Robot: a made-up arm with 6 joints. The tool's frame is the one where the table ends. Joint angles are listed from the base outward.
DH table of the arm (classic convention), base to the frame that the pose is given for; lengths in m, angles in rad. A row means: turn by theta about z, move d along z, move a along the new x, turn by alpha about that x. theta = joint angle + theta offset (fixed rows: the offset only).
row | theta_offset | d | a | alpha
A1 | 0 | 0.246 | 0 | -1.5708
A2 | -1.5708 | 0 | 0.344 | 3.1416
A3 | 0 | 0 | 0 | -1.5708
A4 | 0 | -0.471 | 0 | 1.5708
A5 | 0 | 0.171 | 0 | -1.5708
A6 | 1.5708 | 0 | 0 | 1.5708
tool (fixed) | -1.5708 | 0 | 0 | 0
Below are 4 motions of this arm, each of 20 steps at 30 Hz.
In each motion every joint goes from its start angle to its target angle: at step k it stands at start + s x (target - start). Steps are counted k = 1, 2, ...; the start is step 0. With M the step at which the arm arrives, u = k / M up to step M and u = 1 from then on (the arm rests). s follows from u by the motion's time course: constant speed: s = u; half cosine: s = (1 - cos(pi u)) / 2; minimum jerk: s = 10 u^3 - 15 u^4 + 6 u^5.
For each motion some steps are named. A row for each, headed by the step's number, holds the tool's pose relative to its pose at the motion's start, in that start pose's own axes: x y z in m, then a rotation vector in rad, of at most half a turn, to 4 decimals.
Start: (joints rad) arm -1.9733 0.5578 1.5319 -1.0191 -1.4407 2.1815
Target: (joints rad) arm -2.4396 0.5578 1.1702 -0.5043 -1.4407 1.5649
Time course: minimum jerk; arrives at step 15
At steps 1, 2, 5, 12, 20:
1: -0.0007 0.0005 -0.0005 0.0025 0.0021 0.0014
2: -0.0048 0.0035 -0.0035 0.0181 0.0154 0.0099
5: -0.0555 0.0380 -0.0337 0.1995 0.1715 0.0989
12: -0.2763 0.1614 -0.0754 0.9013 0.8219 0.2997
20: -0.2942 0.1702 -0.0738 0.9556 0.8762 0.3067

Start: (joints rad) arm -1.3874 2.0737 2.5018 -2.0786 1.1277 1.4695
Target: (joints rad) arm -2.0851 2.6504 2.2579 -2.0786 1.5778 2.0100
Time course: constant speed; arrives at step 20
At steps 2, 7, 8, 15, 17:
2: 0.0544 -0.0567 -0.0123 -0.1015 -0.0181 -0.1405
7: 0.1634 -0.2179 -0.0304 -0.3370 -0.0196 -0.5035
8: 0.1798 -0.2526 -0.0323 -0.3806 -0.0119 -0.5776
15: 0.2381 -0.5039 -0.0393 -0.6471 0.1238 -1.0995
17: 0.2360 -0.5744 -0.0411 -0.7090 0.1906 -1.2465

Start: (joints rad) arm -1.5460 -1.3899 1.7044 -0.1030 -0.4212 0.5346
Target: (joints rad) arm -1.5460 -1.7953 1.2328 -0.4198 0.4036 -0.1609
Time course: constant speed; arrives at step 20
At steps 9, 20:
9: -0.0087 -0.0056 0.0227 0.4504 -0.3301 -0.1003
20: -0.0357 -0.0048 0.0465 0.9854 -0.7668 -0.1606

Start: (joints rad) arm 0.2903 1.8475 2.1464 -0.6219 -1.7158 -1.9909
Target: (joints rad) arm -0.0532 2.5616 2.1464 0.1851 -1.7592 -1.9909
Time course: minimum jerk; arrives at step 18
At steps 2, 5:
2: 0.0019 0.0001 0.0067 0.0093 -0.0105 -0.0008
5: 0.0216 -0.0030 0.0774 0.1065 -0.1223 -0.0144

